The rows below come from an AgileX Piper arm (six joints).
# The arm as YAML. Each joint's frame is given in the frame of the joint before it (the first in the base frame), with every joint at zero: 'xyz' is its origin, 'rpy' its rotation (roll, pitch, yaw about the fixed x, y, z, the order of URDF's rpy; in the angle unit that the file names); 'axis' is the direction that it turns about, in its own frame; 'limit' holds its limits. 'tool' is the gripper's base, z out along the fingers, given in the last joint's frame.
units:
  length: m
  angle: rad
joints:
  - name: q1
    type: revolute
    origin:
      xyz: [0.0, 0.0, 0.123]
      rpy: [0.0, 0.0, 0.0]
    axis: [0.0, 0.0, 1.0]
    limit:
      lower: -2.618
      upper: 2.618
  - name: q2
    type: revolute
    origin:
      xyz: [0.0, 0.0, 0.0]
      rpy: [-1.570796, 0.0, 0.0]
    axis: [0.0, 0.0, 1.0]
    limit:
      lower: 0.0
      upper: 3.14
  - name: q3
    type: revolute
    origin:
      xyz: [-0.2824, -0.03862, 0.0]
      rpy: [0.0, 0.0, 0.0]
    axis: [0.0, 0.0, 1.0]
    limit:
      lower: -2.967
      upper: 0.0
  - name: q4
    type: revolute
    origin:
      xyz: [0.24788, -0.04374, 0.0]
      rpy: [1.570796, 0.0, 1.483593]
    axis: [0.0, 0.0, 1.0]
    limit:
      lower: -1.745
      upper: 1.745
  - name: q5
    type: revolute
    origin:
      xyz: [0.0, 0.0, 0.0]
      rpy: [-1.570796, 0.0, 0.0]
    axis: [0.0, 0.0, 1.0]
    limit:
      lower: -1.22
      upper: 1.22
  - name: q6
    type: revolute
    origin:
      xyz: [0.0, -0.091, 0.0]
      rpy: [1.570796, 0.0, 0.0]
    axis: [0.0, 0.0, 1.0]
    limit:
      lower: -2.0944
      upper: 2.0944
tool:
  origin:
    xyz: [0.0, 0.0, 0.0]
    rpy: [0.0, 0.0, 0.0]
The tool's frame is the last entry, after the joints.
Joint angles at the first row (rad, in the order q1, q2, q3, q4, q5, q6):
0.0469 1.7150 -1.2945 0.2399 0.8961 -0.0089
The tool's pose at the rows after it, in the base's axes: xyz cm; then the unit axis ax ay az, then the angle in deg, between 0 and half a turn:
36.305, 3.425, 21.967, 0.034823, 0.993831, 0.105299, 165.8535
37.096, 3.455, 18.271, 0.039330, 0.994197, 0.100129, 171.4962
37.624, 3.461, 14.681, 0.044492, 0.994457, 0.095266, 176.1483
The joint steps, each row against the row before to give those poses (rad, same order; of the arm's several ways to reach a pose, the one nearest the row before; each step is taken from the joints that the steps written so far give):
0.0009 0.0896 0.0000 0.0000 -0.0009 0.0000
0.0000 0.1003 0.0000 -0.0009 -0.0009 0.0000
0.0000 0.0960 0.0000 0.0000 -0.0141 0.0000

